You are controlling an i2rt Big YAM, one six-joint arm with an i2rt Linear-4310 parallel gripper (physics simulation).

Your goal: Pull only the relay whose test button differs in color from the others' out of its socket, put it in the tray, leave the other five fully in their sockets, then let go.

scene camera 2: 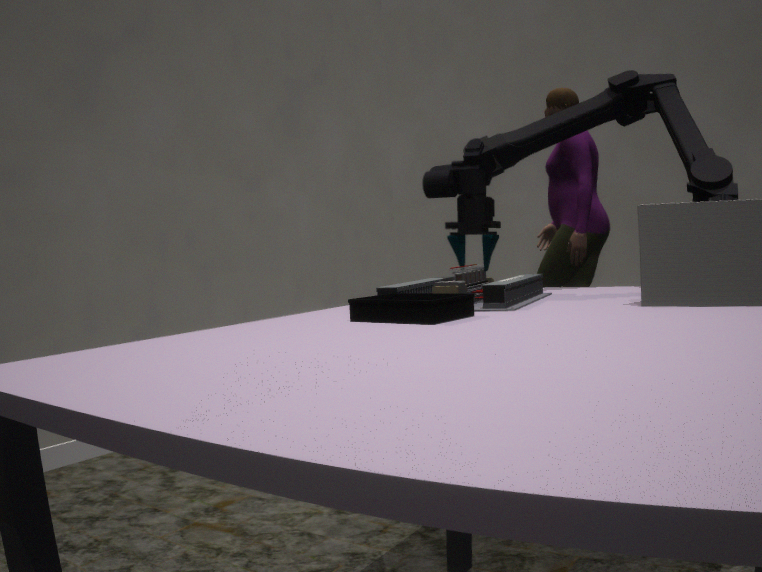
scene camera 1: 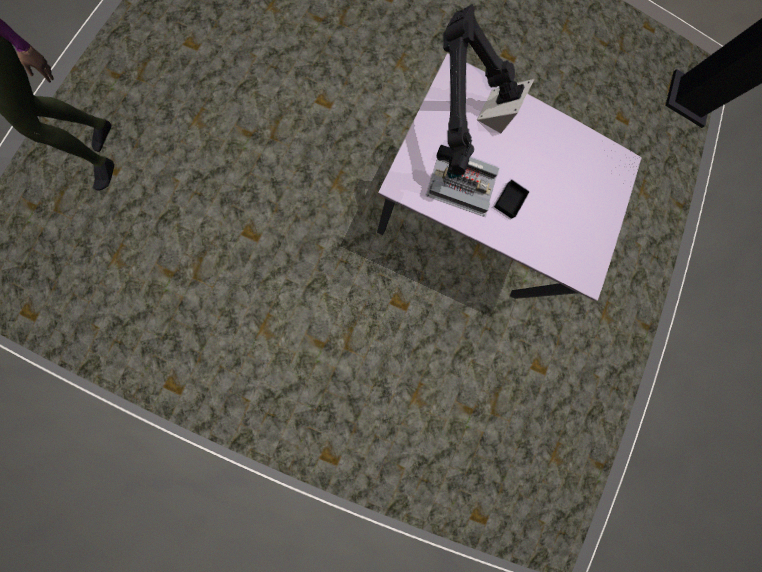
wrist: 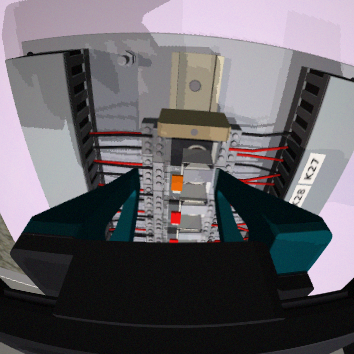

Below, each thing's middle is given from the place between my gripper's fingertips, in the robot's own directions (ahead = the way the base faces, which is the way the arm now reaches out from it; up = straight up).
Now: hand 8 cm to the right of the grey panel (wrist: 258, 81), 5 cm above it and 2 cm past it.
